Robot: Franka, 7 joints.
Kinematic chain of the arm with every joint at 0, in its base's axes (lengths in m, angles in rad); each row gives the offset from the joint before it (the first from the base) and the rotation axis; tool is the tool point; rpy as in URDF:
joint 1: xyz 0 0 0.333 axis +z
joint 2: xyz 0 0 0 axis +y
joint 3: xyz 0 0 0.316 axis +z
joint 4: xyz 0.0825 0 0 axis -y
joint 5: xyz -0.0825 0 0.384 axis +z
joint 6: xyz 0 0 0 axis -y
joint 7: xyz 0.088 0 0 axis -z
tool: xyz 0 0 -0.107 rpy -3.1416 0 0
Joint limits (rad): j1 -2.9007..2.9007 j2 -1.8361..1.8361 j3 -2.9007..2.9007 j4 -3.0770..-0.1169 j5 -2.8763..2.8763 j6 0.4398..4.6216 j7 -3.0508..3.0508
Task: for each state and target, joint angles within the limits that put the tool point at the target. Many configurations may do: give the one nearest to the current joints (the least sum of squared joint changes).
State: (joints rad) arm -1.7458 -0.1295 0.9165 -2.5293 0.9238 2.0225 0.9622
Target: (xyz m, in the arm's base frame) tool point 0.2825 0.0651 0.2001
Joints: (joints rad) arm -1.3618 0.0512 1.3135 -2.7864 0.9390 1.7527 0.9622
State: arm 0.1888 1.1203 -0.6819 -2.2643 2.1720 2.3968 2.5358
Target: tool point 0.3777 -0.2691 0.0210
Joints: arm 0.2608 0.9875 -0.7129 -2.2086 2.1725 2.3973 2.5358
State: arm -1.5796 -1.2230 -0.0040 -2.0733 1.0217 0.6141 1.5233
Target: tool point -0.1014 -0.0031 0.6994
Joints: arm -1.5977 -1.2556 -0.5522 -2.2132 0.8363 0.5575 1.5233
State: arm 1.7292 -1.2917 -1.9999 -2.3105 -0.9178 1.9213 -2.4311
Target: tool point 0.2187 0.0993 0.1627
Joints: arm 1.5960 -1.2685 -1.8609 -2.8208 -0.7763 1.7088 -2.4311
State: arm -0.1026 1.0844 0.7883 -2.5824 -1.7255 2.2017 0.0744
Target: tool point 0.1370 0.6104 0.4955
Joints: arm 0.0413 0.7778 1.5916 -1.8966 -1.7476 2.3500 0.0744
